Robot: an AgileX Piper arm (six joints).
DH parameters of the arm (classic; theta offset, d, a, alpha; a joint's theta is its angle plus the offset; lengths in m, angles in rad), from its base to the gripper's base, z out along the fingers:
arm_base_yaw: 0 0.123 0 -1.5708
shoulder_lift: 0.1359 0 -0.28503 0
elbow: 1.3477 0 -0.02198 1.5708
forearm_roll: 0 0.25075 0 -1.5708
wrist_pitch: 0 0 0 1.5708
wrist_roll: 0 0.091 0 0
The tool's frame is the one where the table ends.
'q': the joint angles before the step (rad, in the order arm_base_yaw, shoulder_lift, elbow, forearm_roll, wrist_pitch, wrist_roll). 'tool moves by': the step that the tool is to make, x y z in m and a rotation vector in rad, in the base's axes. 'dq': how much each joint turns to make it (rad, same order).
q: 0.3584, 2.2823, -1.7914, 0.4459, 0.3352, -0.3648
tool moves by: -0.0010, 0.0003, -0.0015, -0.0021, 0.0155, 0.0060
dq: 0.0000, 0.0012, -0.0002, 0.0009, 0.0158, -0.0001
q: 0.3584, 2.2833, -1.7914, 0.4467, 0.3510, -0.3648
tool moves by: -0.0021, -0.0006, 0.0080, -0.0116, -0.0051, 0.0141
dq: 0.0000, -0.0179, -0.0002, -0.0170, 0.0192, -0.0001
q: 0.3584, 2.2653, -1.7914, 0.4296, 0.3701, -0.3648
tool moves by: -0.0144, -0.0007, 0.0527, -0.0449, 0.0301, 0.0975
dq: -0.0001, -0.0896, -0.0654, -0.0607, 0.2156, 0.0008
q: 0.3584, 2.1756, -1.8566, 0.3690, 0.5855, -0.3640
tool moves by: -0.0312, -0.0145, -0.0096, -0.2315, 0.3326, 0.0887
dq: 0.0012, -0.0211, -0.0071, -0.1737, 0.4221, 0.0774
